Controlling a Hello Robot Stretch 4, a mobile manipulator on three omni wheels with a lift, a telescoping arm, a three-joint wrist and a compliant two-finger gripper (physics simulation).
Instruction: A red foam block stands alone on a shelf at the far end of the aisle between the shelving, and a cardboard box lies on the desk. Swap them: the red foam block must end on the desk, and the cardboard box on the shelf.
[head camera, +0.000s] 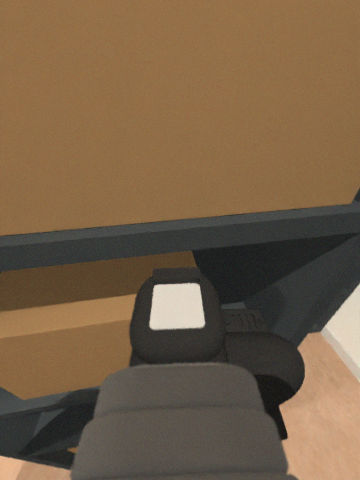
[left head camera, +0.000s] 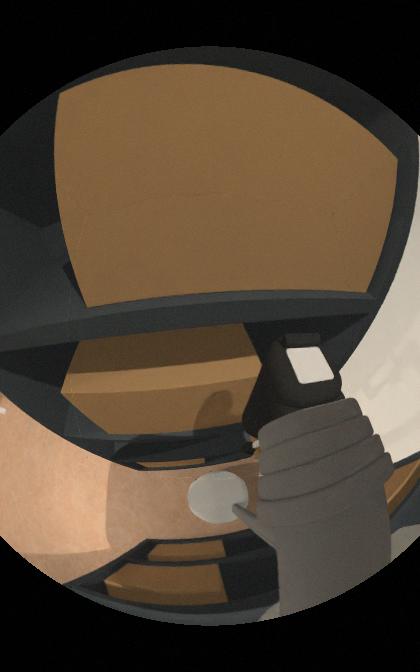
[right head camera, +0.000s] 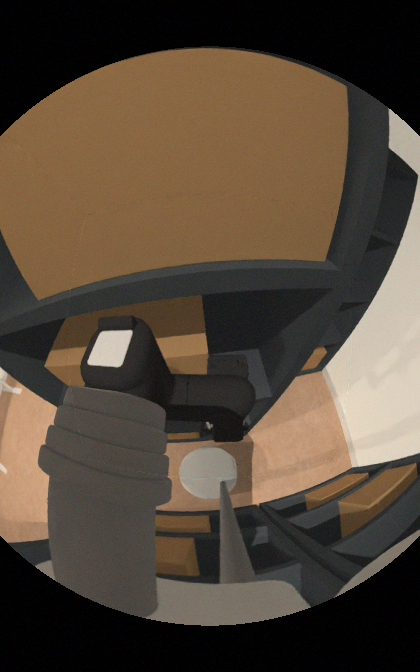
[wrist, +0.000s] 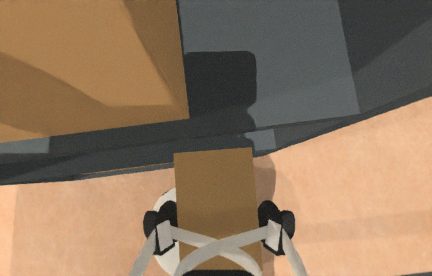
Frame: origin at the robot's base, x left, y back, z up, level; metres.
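Seen in the pictures: gripper, fingertip midpoint: (wrist: 218, 217).
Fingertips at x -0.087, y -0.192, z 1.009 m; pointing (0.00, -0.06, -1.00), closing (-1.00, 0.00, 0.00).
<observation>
Offsets run from my fingertips to a thing's top centre. "spot": to the spot under its first point. Level surfaces: height alone.
My gripper (wrist: 218, 217) is shut on the cardboard box {dx +0.001, dy -0.014, dz +0.051 m} (wrist: 215, 182), whose brown face shows between the two fingers in the wrist view. The held box hangs in front of the shelf unit (wrist: 150, 145), over the aisle floor. In the right head view the gripper (right head camera: 227, 431) points down below the black wrist, and the box there is mostly hidden behind it. The red foam block and the desk do not show in these views.
A large box {spot: dx +0.080, dy -0.097, dz +0.506 m} (head camera: 180, 125) (left head camera: 210, 175) (right head camera: 200, 160) fills an upper bay facing the head. Another box {dx +0.271, dy -0.220, dz +0.224 m} (head camera: 50, 360) (left head camera: 150, 410) (wrist: 90, 75) stands in the bay below, left of a bare shelf board {dz -0.046 m} (wrist: 300, 60). Opposite shelving (right head camera: 305, 542) and a pale wall (right head camera: 390, 350) border the floor.
</observation>
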